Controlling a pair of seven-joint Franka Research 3 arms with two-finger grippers.
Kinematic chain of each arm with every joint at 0, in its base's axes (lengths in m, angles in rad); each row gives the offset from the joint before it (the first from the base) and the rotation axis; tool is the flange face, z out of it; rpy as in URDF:
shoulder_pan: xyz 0 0 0.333 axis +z
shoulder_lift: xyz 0 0 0 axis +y
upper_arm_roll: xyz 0 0 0.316 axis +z
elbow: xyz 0.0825 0 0 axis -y
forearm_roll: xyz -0.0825 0 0.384 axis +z
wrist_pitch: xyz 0 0 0 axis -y
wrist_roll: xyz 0.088 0 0 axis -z
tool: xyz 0 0 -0.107 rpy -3.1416 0 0
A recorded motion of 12 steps. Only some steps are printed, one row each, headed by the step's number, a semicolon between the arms.
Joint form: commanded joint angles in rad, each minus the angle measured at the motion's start. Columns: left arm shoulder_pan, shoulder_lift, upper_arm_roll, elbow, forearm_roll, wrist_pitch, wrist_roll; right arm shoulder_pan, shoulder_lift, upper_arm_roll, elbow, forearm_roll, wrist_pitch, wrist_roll.
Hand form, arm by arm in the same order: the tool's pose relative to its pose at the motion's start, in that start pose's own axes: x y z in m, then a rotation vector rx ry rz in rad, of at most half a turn. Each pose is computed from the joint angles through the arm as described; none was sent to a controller.
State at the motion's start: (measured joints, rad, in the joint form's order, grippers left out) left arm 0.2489 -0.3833 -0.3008 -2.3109 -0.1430 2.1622 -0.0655; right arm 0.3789 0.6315 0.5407 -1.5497 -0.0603 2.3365 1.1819
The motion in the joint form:
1: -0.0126 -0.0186 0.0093 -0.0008 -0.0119 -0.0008 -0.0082; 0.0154 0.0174 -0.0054 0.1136 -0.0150 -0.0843 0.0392
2: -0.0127 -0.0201 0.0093 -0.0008 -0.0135 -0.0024 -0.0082; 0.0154 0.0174 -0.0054 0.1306 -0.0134 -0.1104 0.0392
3: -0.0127 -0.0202 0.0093 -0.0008 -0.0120 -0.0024 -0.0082; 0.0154 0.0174 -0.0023 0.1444 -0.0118 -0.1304 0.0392
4: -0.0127 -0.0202 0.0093 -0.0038 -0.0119 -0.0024 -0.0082; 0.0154 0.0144 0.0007 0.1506 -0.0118 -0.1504 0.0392
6: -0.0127 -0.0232 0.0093 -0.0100 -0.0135 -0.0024 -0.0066; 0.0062 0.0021 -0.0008 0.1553 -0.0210 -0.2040 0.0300
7: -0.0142 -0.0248 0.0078 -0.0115 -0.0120 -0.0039 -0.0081; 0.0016 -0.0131 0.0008 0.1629 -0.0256 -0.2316 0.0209
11: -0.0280 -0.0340 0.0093 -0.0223 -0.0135 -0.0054 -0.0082; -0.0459 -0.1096 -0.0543 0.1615 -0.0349 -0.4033 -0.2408
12: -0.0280 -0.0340 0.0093 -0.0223 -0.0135 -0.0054 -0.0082; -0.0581 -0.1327 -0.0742 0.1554 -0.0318 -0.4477 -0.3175
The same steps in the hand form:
1: -0.0021 0.0024 -0.0087 -0.0114 0.0165 -0.0104; 0.0080 -0.0207 -0.0276 0.0057 0.0127 0.0300
2: -0.0024 0.0026 -0.0093 -0.0125 0.0163 -0.0110; 0.0092 -0.0223 -0.0328 -0.0027 0.0090 0.0320
3: -0.0024 0.0025 -0.0093 -0.0112 0.0164 -0.0102; 0.0086 -0.0244 -0.0373 -0.0072 0.0041 0.0316
4: -0.0031 0.0023 -0.0079 -0.0107 0.0135 -0.0105; 0.0066 -0.0251 -0.0403 -0.0173 -0.0005 0.0290
6: -0.0048 0.0019 -0.0065 -0.0106 0.0103 -0.0104; 0.0105 -0.0198 -0.0474 -0.0567 0.0010 0.0211
7: -0.0057 0.0031 -0.0064 -0.0089 0.0088 -0.0082; 0.0104 -0.0202 -0.0590 -0.0659 0.0083 0.0089
11: -0.0102 0.0080 -0.0057 -0.0105 0.0053 0.0022; 0.0461 0.0129 -0.1154 -0.1834 0.0384 -0.1880
12: -0.0102 0.0080 -0.0057 -0.0105 0.0053 0.0022; 0.0565 0.0253 -0.1270 -0.2192 0.0321 -0.2372

